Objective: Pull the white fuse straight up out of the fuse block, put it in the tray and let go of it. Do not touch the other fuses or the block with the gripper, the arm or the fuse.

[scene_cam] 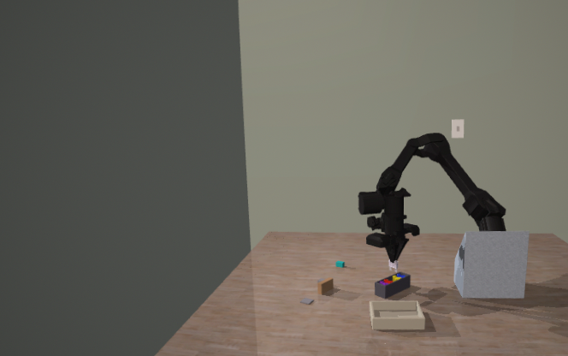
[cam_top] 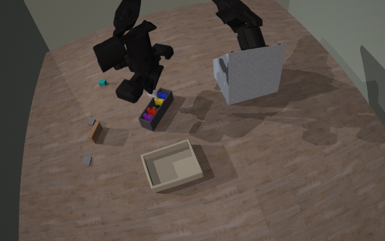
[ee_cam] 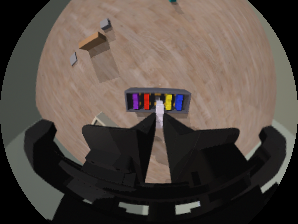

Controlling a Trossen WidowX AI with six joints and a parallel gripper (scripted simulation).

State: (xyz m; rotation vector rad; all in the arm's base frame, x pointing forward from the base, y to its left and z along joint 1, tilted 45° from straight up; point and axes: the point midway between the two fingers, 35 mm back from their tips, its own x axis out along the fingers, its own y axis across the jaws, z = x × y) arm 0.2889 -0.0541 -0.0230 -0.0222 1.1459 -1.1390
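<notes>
My gripper tip is now 18 cm to the right of the beige tray, 9 cm above it and 1 cm short of it. Round my gripper tip: blue fuse: 7 cm below, 3 cm to the right, 3 cm behind; white fuse: 1 cm below; brown block: 21 cm ahead, 8 cm below, 1 cm to the left.
</notes>
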